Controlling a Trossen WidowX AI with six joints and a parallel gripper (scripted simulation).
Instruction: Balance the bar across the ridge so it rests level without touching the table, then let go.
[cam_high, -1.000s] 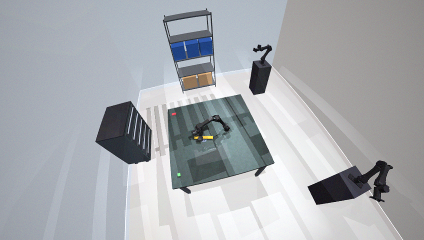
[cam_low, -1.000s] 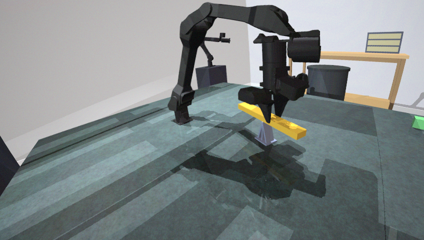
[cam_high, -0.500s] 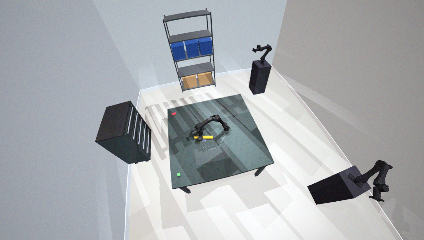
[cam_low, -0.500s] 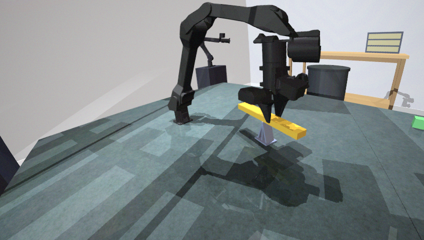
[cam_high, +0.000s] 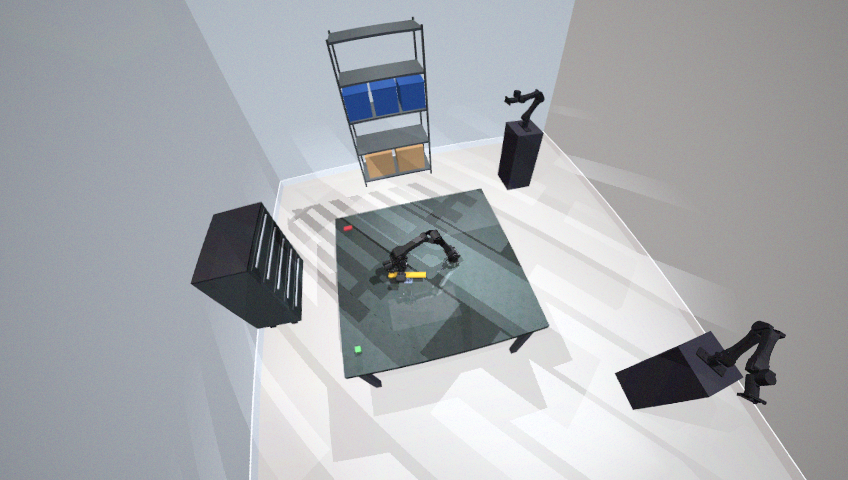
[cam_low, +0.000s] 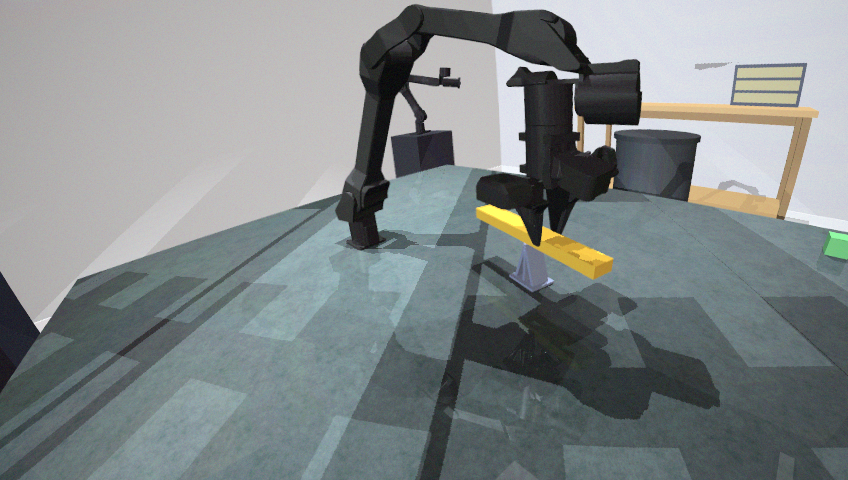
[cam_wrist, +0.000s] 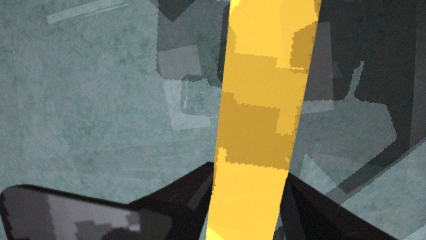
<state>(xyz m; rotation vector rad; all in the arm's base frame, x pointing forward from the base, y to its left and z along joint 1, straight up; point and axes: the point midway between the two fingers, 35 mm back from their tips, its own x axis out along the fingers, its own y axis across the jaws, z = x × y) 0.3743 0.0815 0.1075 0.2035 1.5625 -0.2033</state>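
The yellow bar lies 3 cm behind my gripper tip and 1 cm to the left of it. Round my gripper tip: small red block 58 cm to the right, 37 cm ahead, 6 cm below; small green block 42 cm to the left, 37 cm ahead, 6 cm below.
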